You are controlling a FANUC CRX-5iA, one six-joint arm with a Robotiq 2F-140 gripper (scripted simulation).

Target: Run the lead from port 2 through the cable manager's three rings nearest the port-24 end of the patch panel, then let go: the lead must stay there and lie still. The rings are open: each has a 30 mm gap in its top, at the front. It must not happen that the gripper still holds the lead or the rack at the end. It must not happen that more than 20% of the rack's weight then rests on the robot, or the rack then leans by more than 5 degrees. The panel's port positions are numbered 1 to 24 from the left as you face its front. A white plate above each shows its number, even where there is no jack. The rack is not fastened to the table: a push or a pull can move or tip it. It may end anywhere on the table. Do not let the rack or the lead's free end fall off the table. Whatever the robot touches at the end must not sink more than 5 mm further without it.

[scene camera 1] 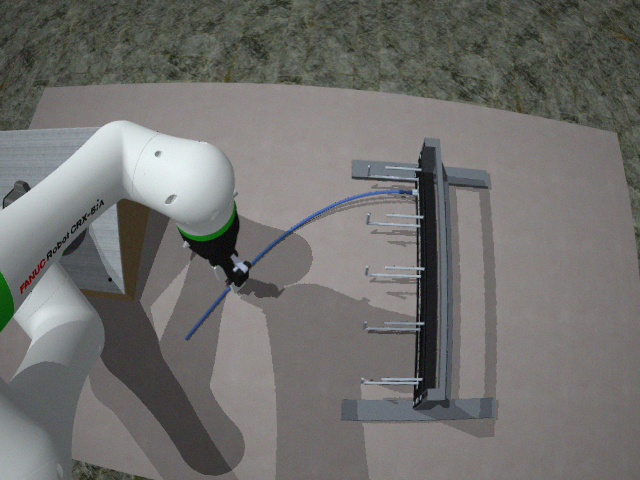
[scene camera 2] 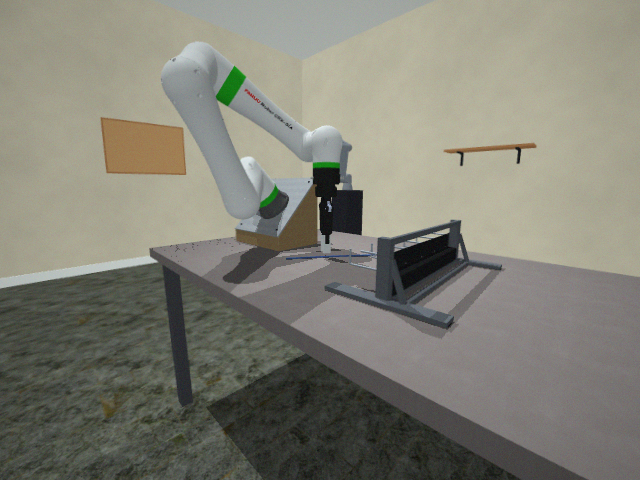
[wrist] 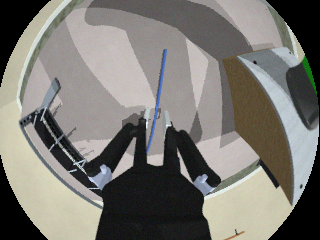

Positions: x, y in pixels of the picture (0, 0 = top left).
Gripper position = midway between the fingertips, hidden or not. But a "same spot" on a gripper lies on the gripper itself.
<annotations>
My gripper shows in scene camera 1, in scene camera 2 [325, 251] and in the wrist view. A patch panel rack shows in scene camera 1, in scene camera 2 and in the wrist view [48, 130]. One and the same spot on my gripper: [scene camera 1: 237, 273] is [wrist: 91, 168]. The same spot on the patch panel rack: [scene camera 2: 418, 263] is [scene camera 1: 429, 308].
</annotations>
